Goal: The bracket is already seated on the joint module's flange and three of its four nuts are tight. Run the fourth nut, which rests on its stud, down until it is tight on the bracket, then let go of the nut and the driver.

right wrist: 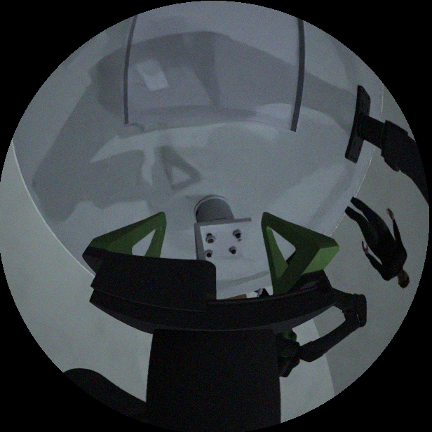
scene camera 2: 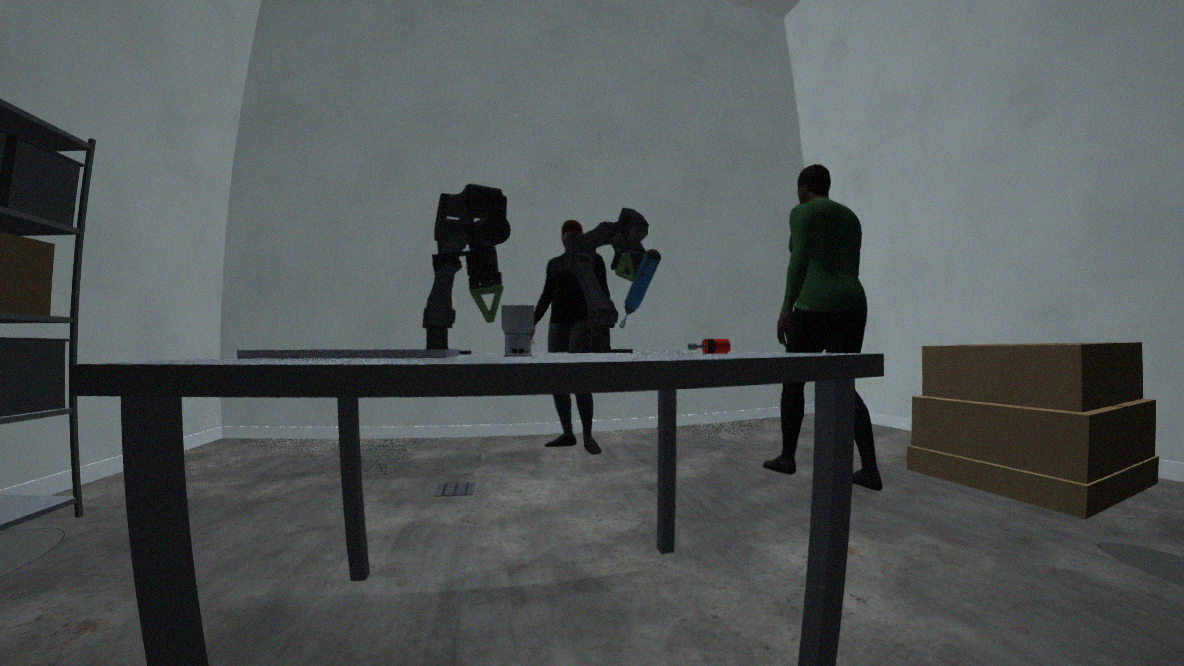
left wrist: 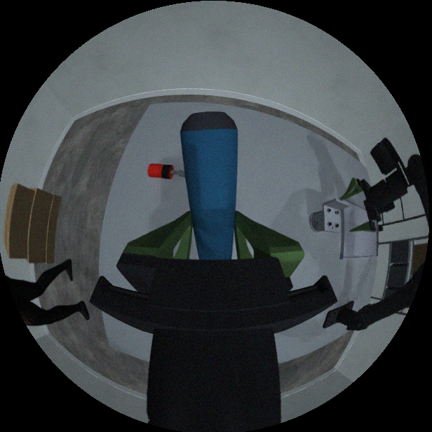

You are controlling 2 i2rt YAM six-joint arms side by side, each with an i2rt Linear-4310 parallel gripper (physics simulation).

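Frame: origin at the left arm's base, x left, y back, z up, level; millimetres.
Where they show: left gripper, fingertip midpoint: [scene camera 2: 641,281]; right gripper, fingertip midpoint: [scene camera 2: 490,319]; left arm's base, link origin: [scene camera 2: 600,352].
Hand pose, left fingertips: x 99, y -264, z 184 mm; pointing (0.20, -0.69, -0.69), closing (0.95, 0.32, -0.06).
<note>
Each offset is from my left fingertips to the centre of the thing.
A light grey bracket {dx -294, dy -121, dz -102 mm} [scene camera 2: 518,318] [left wrist: 332,218] [right wrist: 222,243] sits on the round joint module [left wrist: 317,221] [right wrist: 215,210]. Four nuts show on its face in the right wrist view; I cannot tell which is loose. My left gripper [scene camera 2: 632,269] [left wrist: 212,216] is shut on the blue driver {dx -9, dy +18, dz -24 mm} [scene camera 2: 642,281] [left wrist: 210,175], held tilted above the table, picture-right of the bracket. Its grey tip points down and touches nothing visible. My right gripper [scene camera 2: 491,319] [left wrist: 346,214] [right wrist: 213,217] is open and empty, its fingers spread near the bracket, one to each side in the right wrist view.
A red driver {dx +140, dy -100, dz -167 mm} [scene camera 2: 716,346] [left wrist: 160,171] lies on the table [scene camera 2: 496,377], picture-right of the blue driver. A flat grey tray {dx -640, dy -186, dz -176 mm} [scene camera 2: 347,354] lies at picture-left. Two people [scene camera 2: 567,289] [scene camera 2: 827,256] stand behind the table. Brown boxes [scene camera 2: 1030,439] and a shelf rack [scene camera 2: 80,248] flank it.
</note>
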